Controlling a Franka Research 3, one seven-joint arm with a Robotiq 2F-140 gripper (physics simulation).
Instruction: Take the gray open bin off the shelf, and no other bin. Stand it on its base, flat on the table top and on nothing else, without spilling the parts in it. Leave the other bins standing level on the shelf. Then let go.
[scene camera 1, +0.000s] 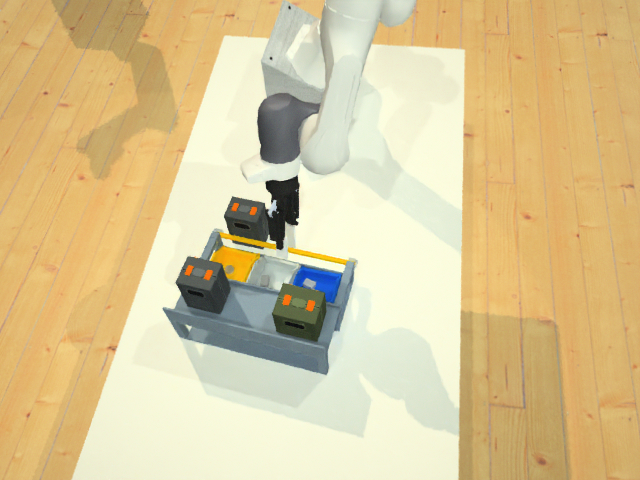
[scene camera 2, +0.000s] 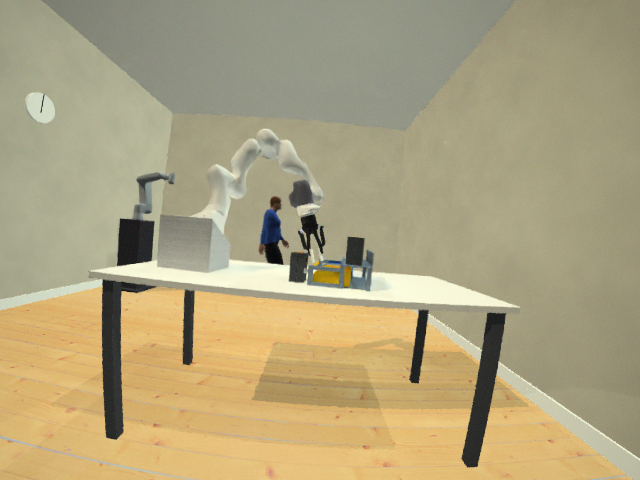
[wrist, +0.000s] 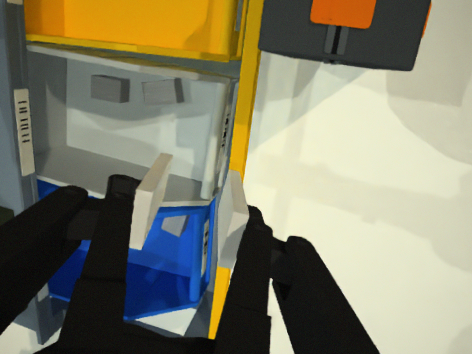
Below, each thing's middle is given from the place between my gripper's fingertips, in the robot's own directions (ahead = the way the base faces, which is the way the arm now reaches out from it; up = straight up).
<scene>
Right now the gray open bin (scene camera 1: 280, 271) is 8 cm ahead of my hand, 3 cm to the right of it and 4 cm below it. Also, from my hand: yellow bin (scene camera 1: 242, 261) (6 cm ahead, 14 cm to the right, 4 cm below); blue bin (scene camera 1: 327, 282) (9 cm ahead, 8 cm to the left, 4 cm below); dark case (scene camera 1: 245, 218) (9 cm behind, 12 cm to the right, 2 cm below).
</scene>
